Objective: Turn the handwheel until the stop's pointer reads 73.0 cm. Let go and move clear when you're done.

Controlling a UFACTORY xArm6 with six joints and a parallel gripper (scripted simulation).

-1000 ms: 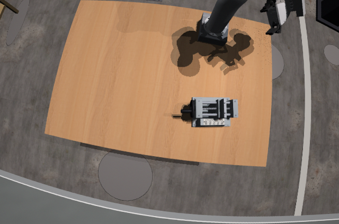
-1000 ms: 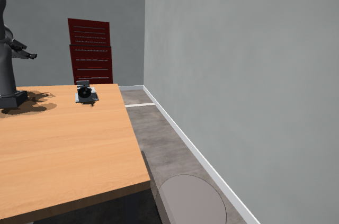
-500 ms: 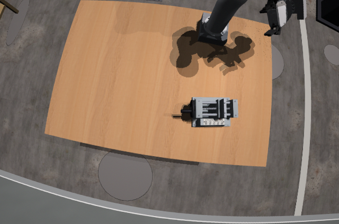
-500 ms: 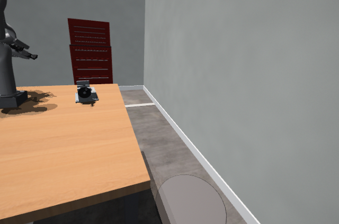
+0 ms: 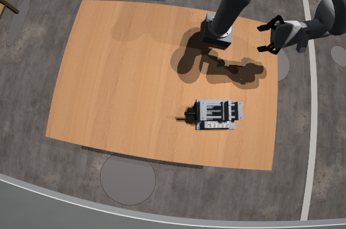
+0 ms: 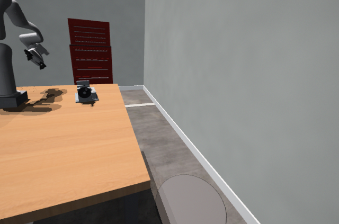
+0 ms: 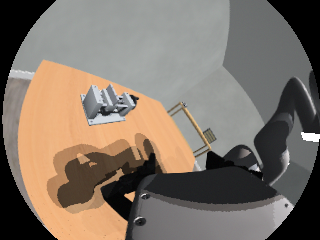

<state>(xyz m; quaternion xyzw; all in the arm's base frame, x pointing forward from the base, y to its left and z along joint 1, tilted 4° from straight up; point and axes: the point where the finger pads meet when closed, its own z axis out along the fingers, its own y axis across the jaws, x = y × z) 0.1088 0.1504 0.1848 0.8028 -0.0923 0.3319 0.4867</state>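
Now: hand 350 mm short of the black handwheel, 160 mm to the left of it and 150 mm above it. From my hand the other things lie so: stop 310 mm ahead, 10 mm to the right, 150 mm below.
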